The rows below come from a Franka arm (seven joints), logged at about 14 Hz.
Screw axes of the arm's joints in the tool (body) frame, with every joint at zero. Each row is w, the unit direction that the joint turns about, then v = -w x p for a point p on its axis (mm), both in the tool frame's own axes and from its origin. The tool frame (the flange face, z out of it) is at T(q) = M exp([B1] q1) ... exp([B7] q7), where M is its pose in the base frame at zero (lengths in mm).
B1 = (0, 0, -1, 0, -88, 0)
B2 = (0, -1, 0, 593, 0, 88)
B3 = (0, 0, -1, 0, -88, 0)
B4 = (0, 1, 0, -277, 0, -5.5)
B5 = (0, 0, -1, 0, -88, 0)
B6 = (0, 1, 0, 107, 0, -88)
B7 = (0, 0, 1, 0, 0, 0)
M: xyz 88 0 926 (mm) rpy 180 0 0 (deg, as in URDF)
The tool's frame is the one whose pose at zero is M.
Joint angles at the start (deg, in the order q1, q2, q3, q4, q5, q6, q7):
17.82 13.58 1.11 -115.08 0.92 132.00 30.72
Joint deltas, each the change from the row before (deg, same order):
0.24 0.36 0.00 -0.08 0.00 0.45 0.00
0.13 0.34 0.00 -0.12 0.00 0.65 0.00
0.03 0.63 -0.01 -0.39 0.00 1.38 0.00
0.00 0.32 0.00 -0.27 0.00 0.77 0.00
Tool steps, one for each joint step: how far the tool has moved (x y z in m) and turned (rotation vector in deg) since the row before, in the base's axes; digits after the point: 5 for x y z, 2 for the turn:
-0.00037 0.00251 -0.00365 0.01 -0.01 0.23
0.00012 0.00146 -0.00342 0.06 -0.18 0.12
0.00041 0.00032 -0.00733 0.11 -0.34 0.00
-0.00003 -0.00004 -0.00415 0.06 -0.17 -0.01

